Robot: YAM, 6 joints.
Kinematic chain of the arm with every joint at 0, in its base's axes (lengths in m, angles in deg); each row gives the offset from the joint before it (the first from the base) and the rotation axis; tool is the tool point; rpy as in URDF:
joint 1: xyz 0 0 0.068 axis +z
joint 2: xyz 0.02 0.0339 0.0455 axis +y
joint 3: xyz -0.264 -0.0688 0 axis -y
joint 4: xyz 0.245 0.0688 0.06 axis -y
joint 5: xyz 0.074 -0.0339 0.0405 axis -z
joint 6: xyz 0.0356 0 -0.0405 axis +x
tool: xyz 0 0 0 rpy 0 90 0
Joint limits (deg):
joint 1: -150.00..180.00
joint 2: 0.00..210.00
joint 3: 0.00..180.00
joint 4: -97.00..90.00
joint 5: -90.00..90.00
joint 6: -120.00..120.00
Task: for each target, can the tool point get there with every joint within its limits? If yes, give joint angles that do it. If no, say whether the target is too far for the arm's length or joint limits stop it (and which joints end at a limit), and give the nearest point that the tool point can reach.
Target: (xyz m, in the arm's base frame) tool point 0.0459 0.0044 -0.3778
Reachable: no: joint limits stop it (at a limit: joint 2) | nearest point 0.0706 0.0068 -0.3337 | short by 0.051 m
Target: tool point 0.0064 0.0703 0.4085
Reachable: yes | joints 78.97 27.28 59.22 -35.40 -11.60 -62.93
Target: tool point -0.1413 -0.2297 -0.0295
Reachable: yes | joints -123.80 134.68 28.60 59.34 -16.97 39.65
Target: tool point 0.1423 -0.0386 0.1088
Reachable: yes | joints -14.57 85.18 30.30 -56.76 2.54 73.29
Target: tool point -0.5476 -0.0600 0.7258
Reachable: no: too far | nearest point -0.4277 -0.0094 0.5866 | short by 0.191 m
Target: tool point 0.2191 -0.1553 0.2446
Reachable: yes | joints -40.16 72.26 32.66 33.72 -39.36 9.90
